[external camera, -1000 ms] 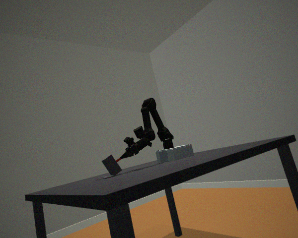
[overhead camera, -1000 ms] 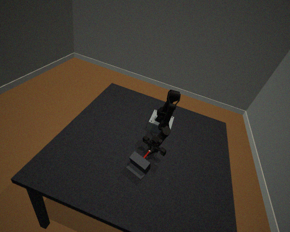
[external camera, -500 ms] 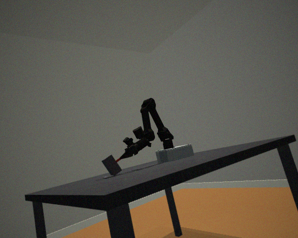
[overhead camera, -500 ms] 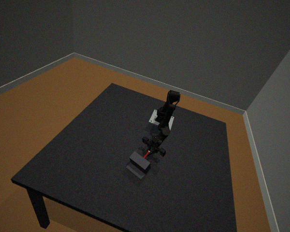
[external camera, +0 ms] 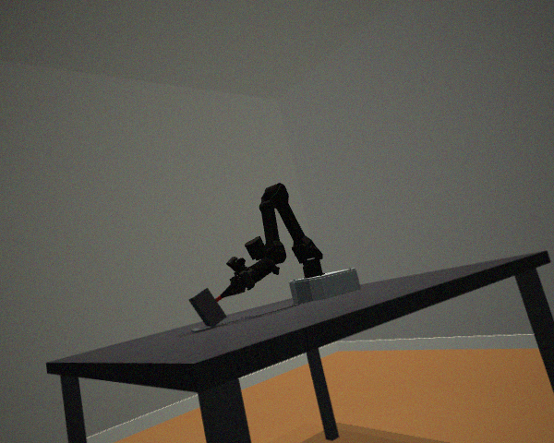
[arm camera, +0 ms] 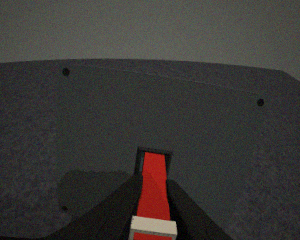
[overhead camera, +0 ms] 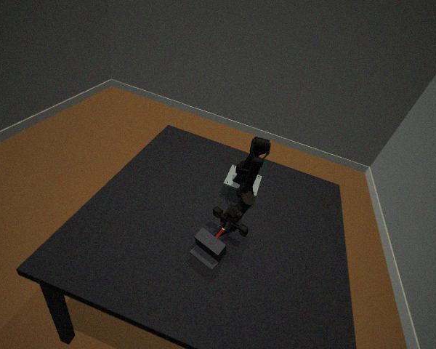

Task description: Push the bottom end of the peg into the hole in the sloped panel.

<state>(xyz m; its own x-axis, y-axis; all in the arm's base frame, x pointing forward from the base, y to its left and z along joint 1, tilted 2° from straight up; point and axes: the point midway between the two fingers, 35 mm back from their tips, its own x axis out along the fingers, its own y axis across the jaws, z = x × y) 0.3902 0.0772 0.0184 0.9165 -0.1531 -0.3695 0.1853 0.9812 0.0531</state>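
Now: the red square peg 2 cm behind my gripper tip. The rest, counted from my gripper tip: flat foot plate (7 cm ahead, 1 cm to the right, 9 cm below); sloped panel (5 cm ahead, 1 cm to the right, 3 cm below).
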